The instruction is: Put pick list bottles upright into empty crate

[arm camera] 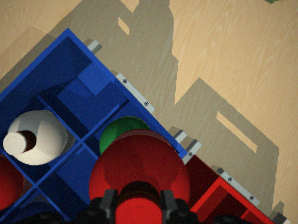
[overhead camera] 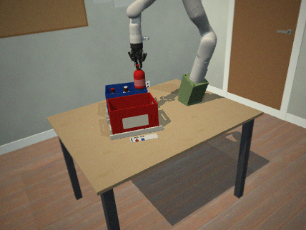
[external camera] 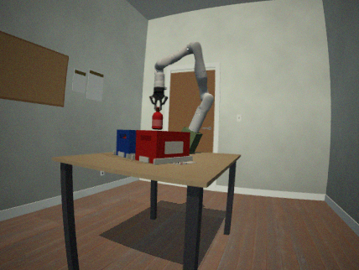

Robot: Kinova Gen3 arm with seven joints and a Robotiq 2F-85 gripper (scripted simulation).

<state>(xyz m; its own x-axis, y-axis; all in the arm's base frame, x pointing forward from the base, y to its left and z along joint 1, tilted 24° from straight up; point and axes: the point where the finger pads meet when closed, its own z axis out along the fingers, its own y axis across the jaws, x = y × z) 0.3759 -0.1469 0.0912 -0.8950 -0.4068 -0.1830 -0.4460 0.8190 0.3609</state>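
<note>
The red crate lies 13 cm ahead of my hand, 14 cm to the left of it and 25 cm below it. From my hand the other things lie so: blue crate (7 cm ahead, 9 cm to the right, 25 cm below); green-label bottle (2 cm to the right, 25 cm below); white-label bottle (5 cm ahead, 13 cm to the right, 25 cm below).
</note>
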